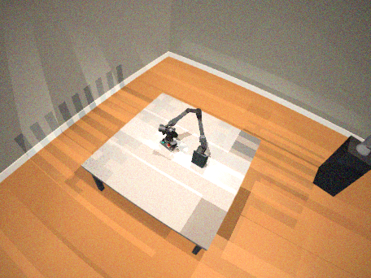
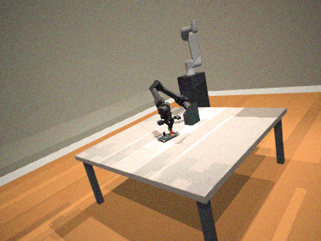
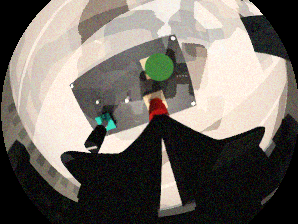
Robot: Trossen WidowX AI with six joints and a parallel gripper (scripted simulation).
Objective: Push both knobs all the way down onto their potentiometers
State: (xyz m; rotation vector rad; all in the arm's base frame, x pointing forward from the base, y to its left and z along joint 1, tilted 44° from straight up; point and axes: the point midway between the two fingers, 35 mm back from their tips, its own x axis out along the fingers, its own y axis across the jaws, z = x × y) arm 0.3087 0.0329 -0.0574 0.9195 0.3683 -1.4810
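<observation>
The red knob is 1 cm below my gripper tip.
</observation>
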